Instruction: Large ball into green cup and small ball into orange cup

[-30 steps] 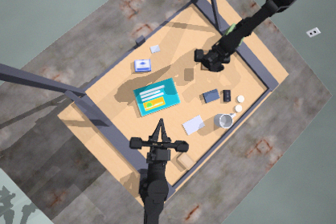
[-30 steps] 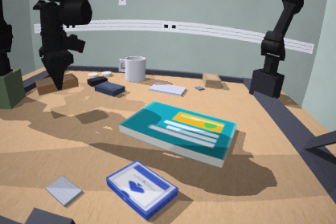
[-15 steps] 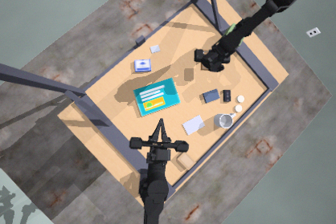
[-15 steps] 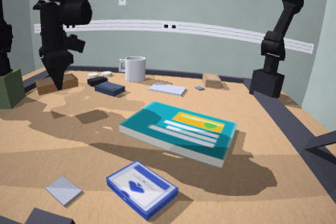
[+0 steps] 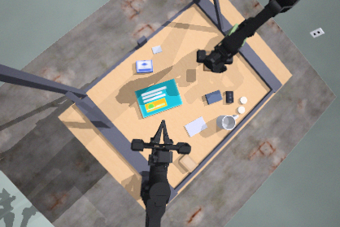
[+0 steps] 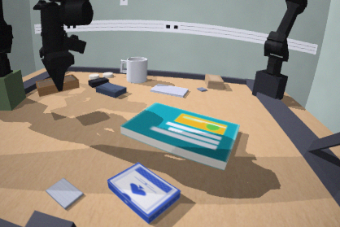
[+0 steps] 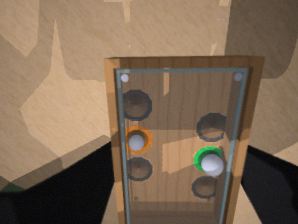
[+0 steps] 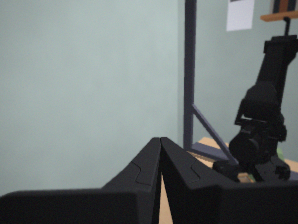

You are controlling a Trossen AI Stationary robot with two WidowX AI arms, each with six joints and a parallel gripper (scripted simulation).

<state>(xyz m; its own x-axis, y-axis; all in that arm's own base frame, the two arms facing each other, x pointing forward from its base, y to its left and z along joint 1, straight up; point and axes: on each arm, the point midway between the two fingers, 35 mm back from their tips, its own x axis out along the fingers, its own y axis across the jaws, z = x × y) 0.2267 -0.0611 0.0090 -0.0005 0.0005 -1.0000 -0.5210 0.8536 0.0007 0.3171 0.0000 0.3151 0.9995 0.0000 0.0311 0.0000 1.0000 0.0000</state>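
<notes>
Right now my left hand is 30 mm above the covered wooden puzzle. Also, from my left hand: dark blue box 140 mm ahead, 140 mm to the right, 100 mm below.
</notes>
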